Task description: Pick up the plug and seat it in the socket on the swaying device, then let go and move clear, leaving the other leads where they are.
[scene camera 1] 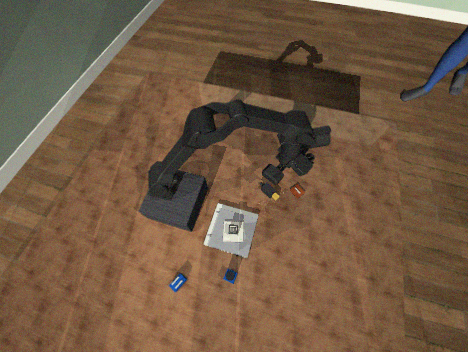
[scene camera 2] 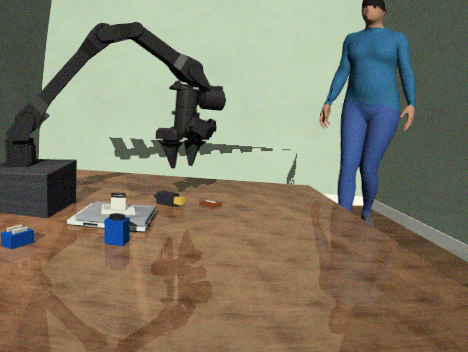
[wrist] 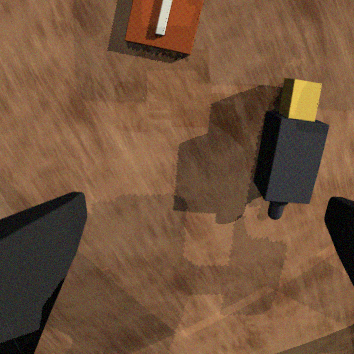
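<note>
The plug point(scene camera 1: 270, 191) point(scene camera 2: 166, 198) point(wrist: 295, 162) has a dark box body, a yellow tip and a short dark stub at its other end. It lies flat on the table. My gripper point(scene camera 1: 286, 172) point(scene camera 2: 182, 165) point(wrist: 209, 207) is open and empty, pointing down, well above the table. In the wrist view the plug lies right of the middle, nearer the right finger, mostly ahead of the fingertips. The white socket point(scene camera 1: 233, 229) point(scene camera 2: 118, 202) with a dark-edged opening stands on the flat grey-and-white device point(scene camera 1: 250, 225) point(scene camera 2: 146, 220). The frames do not show how the device moves.
An orange-red block point(scene camera 1: 298, 190) point(scene camera 2: 210, 203) point(wrist: 181, 30) with a white strip lies near the plug's yellow end. A blue block point(scene camera 1: 177, 282) point(scene camera 2: 17, 239) with white strips and a blue block point(scene camera 1: 230, 276) point(scene camera 2: 116, 233) with a dark round top stand beyond the device. A person point(scene camera 2: 372, 70) stands past the table.
</note>
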